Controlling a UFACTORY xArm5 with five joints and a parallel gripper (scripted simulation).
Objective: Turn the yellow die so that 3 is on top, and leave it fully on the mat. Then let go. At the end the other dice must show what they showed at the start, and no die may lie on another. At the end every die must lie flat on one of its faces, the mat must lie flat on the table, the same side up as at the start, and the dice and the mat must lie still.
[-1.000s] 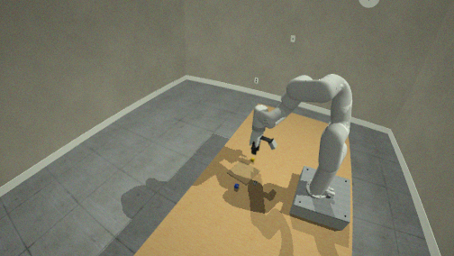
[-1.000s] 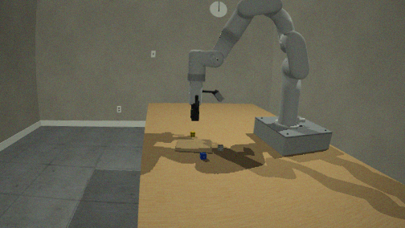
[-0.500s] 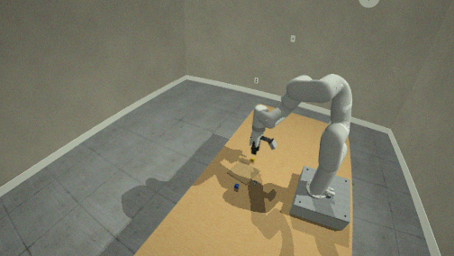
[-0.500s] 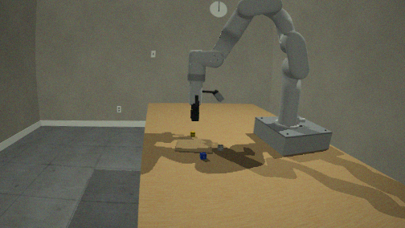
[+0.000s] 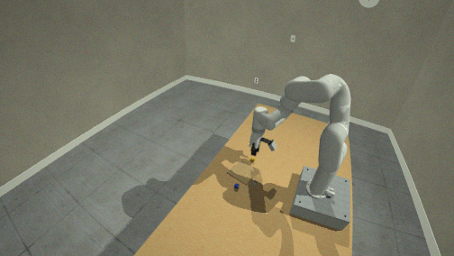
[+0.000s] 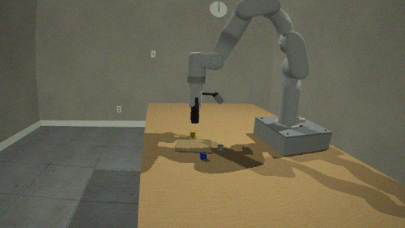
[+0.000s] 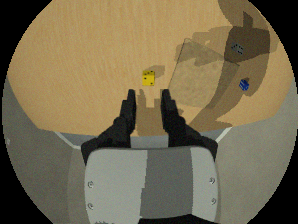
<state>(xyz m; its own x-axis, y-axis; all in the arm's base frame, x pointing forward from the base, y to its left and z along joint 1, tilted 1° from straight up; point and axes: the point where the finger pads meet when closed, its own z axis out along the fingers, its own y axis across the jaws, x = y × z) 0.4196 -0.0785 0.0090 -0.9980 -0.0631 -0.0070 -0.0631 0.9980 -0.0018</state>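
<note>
Right now the yellow die is 10 mm ahead of my hand and 80 mm below it. From my hand the other things lie so: blue die 20 mm behind, 230 mm to the left, 80 mm below; then grey die 100 mm behind, 160 mm to the left, 80 mm below; then tan mat 110 mm to the left, 90 mm below.
</note>
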